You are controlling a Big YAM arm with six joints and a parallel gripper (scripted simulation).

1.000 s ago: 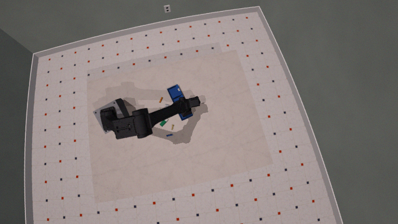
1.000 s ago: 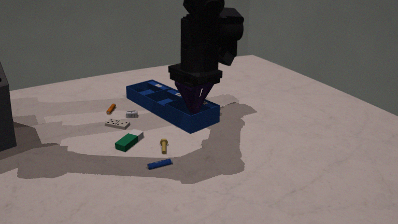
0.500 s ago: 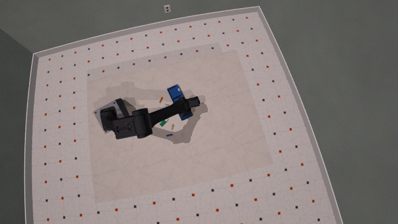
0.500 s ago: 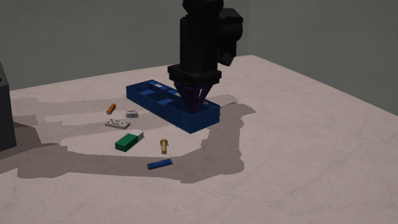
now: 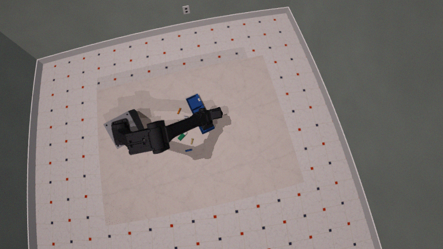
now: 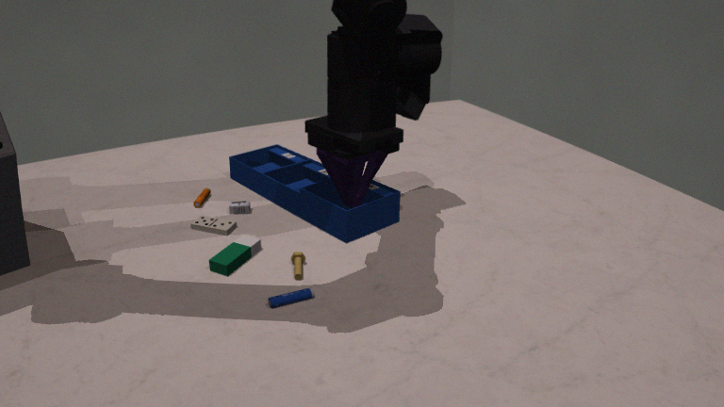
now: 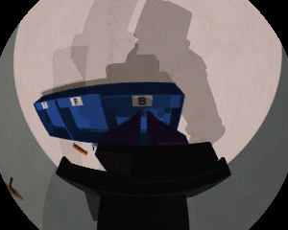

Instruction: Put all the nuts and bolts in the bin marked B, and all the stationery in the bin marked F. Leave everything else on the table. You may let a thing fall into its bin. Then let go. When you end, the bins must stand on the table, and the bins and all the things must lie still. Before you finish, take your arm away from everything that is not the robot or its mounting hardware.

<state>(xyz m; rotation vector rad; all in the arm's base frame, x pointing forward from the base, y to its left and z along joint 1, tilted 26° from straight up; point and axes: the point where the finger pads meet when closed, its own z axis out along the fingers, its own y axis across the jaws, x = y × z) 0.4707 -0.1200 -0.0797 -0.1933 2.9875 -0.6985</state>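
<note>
My hand is 80 mm to the right of the blue three-part bin, 10 mm past it and 10 mm above it. Also, from my hand: brass bolt 110 mm behind, 60 mm to the right, 20 mm below; then grey metal piece 110 mm behind, 90 mm to the left, 20 mm below; then green block 160 mm behind, 20 mm below, 10 mm to the right.
</note>
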